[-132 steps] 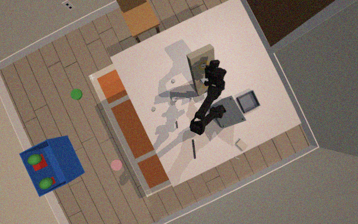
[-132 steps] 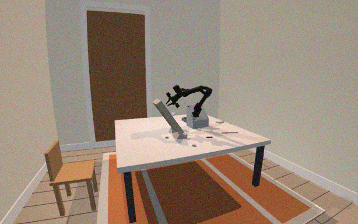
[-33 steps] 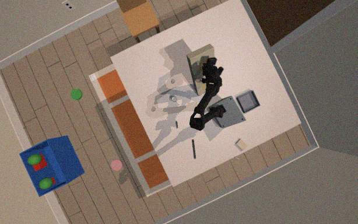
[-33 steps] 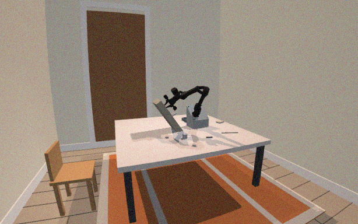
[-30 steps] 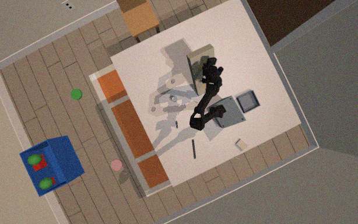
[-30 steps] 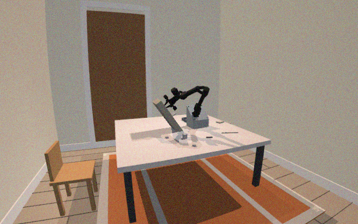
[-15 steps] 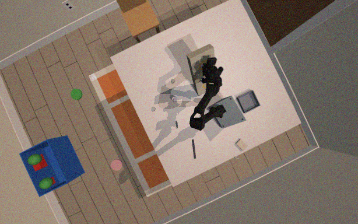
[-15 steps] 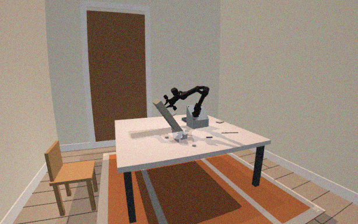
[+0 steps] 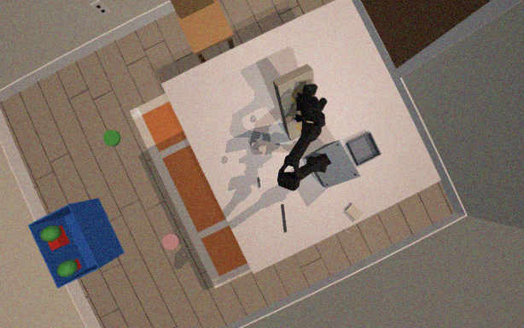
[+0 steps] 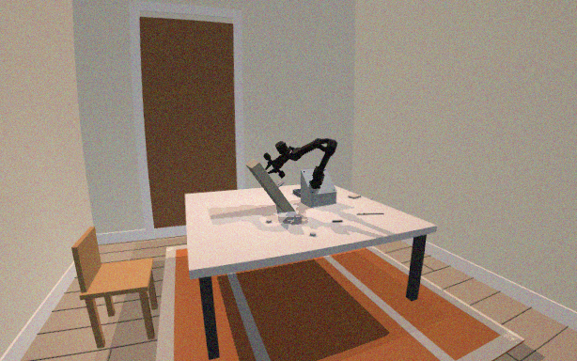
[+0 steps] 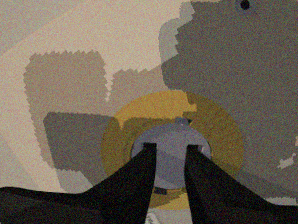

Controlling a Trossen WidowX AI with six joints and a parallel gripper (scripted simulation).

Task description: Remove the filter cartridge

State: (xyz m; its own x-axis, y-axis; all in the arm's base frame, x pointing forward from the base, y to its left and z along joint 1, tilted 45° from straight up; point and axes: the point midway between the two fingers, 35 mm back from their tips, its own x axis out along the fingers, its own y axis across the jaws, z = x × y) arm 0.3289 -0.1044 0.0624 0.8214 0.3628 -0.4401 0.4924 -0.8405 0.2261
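Now: gripper tip 1 cm short of the round filter cartridge and 1 cm above it. Also, from my gripper tip: service panel (4 cm behind, 8 cm below); then small pale block (74 cm behind, 23 cm below); then grey tray (44 cm behind, 25 cm to the right, 23 cm below).
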